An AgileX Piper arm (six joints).
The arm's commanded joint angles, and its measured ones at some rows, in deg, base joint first. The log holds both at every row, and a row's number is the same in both.
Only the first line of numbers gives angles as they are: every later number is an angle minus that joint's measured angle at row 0.
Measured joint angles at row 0:
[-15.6 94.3 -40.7 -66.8 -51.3 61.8]
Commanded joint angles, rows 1 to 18:
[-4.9 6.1 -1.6 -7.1 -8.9 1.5]
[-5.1 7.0 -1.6 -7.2 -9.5 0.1]
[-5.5 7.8 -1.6 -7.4 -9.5 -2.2]
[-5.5 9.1 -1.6 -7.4 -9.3 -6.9]
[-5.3 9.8 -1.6 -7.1 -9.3 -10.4]
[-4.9 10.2 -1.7 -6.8 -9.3 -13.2]
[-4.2 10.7 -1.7 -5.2 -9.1 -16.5]
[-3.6 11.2 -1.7 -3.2 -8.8 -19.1]
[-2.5 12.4 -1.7 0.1 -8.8 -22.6]
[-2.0 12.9 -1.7 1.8 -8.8 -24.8]
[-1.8 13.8 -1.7 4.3 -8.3 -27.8]
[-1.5 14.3 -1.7 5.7 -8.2 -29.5]
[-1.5 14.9 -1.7 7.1 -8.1 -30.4]
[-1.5 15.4 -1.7 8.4 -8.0 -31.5]
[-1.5 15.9 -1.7 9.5 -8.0 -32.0]
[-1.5 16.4 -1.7 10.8 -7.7 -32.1]
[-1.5 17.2 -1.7 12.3 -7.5 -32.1]
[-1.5 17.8 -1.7 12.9 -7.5 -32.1]
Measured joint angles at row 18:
[-1.6 15.8 -1.5 8.0 -7.7 -30.3]
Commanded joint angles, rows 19 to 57:
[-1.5 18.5 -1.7 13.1 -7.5 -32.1]
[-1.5 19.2 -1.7 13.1 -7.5 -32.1]
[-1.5 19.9 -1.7 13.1 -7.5 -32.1]
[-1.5 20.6 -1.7 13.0 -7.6 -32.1]
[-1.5 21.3 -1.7 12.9 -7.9 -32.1]
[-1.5 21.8 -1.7 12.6 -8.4 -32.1]
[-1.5 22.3 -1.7 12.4 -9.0 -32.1]
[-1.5 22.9 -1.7 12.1 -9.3 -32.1]
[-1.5 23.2 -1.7 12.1 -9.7 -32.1]
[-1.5 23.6 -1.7 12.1 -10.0 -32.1]
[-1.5 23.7 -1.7 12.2 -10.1 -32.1]
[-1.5 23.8 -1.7 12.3 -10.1 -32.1]
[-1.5 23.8 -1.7 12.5 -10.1 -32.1]
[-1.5 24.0 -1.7 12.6 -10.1 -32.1]
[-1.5 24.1 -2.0 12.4 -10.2 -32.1]
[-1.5 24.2 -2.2 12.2 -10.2 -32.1]
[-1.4 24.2 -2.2 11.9 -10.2 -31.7]
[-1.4 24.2 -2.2 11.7 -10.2 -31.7]
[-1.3 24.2 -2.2 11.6 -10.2 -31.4]
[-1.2 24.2 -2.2 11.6 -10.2 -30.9]
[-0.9 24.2 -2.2 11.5 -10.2 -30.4]
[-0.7 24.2 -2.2 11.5 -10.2 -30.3]
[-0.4 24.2 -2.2 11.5 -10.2 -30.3]
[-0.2 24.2 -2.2 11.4 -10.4 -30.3]
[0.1 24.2 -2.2 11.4 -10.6 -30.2]
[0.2 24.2 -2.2 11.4 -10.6 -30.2]
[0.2 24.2 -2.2 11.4 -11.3 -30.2]
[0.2 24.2 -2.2 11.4 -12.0 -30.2]
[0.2 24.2 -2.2 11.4 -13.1 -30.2]
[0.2 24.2 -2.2 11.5 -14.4 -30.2]
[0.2 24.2 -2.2 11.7 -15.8 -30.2]
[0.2 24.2 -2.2 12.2 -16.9 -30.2]
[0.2 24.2 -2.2 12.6 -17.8 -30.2]
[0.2 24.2 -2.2 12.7 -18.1 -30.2]
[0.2 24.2 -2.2 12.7 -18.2 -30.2]
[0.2 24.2 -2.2 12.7 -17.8 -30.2]
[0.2 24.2 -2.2 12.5 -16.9 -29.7]
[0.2 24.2 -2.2 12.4 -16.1 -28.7]
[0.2 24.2 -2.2 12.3 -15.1 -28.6]
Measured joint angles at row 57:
[0.2 24.3 -2.1 12.4 -16.7 -30.0]
